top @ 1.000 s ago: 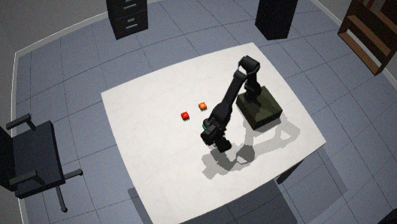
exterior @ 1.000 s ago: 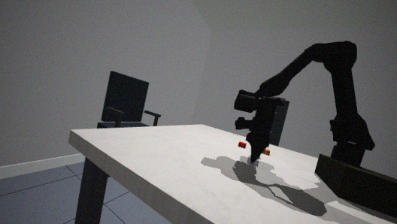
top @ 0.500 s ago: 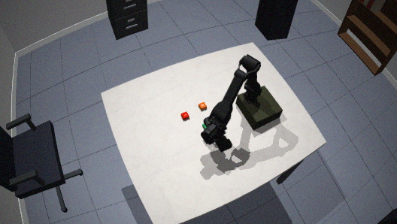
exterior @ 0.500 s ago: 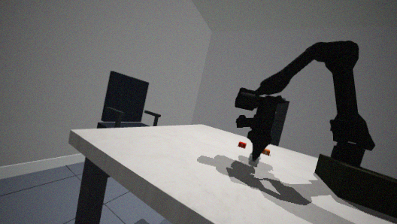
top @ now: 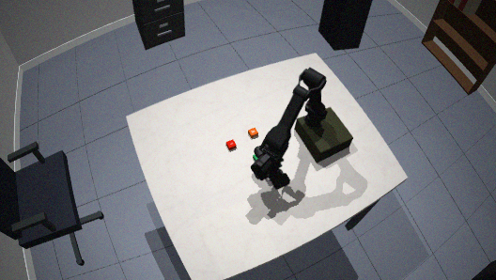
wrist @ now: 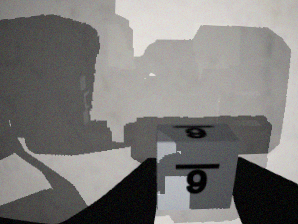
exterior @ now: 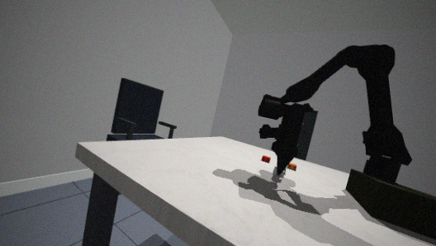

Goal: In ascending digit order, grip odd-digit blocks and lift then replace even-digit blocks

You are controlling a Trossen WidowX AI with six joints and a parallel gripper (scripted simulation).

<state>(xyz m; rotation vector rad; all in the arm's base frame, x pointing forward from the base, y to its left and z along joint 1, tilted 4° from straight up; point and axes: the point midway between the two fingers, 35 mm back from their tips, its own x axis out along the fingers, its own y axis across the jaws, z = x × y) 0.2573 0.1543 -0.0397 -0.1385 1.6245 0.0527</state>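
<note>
My gripper tip is now 10 mm past the orange block, 220 mm to the left of it and 10 mm above it. Also, from my gripper tip: white block: right at my gripper tip; green block: 10 mm ahead, 100 mm to the right, 10 mm below; red block: 90 mm ahead, 190 mm to the right, 10 mm below.
</note>
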